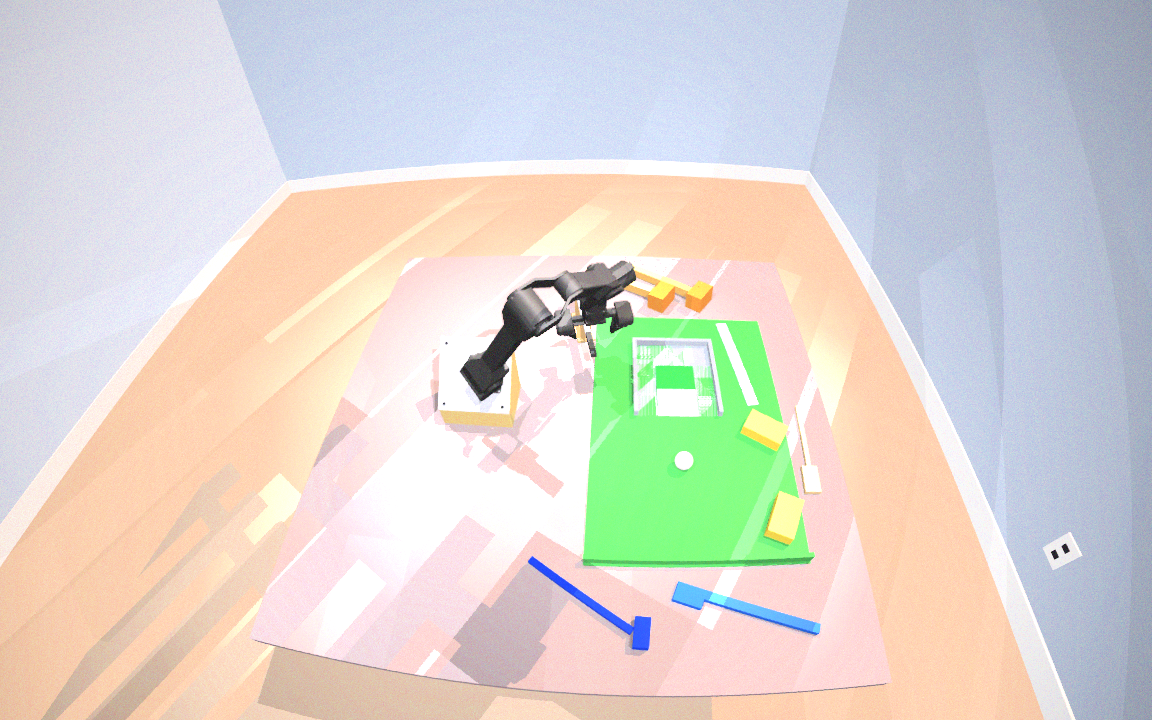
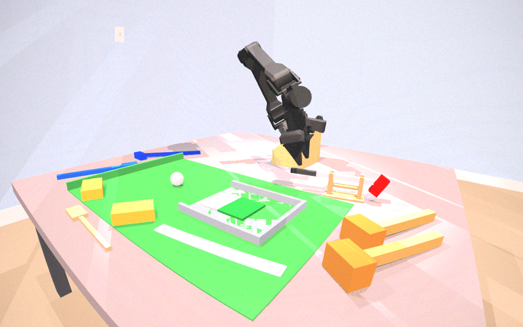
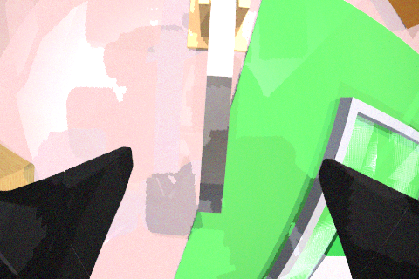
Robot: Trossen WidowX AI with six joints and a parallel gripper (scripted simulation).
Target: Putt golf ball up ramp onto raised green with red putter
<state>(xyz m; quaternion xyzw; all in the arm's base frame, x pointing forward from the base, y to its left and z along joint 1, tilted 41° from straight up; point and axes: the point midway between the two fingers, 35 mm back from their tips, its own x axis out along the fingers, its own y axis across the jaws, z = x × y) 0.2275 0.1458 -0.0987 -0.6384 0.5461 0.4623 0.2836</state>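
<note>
My gripper tip is now 120 mm to the right of the wooden rack, 60 mm above it and 40 mm past it. Also, from my gripper tip: white golf ball: 310 mm to the right, 230 mm ahead, 70 mm below; green mat: 250 mm ahead, 180 mm to the right, 90 mm below.
</note>
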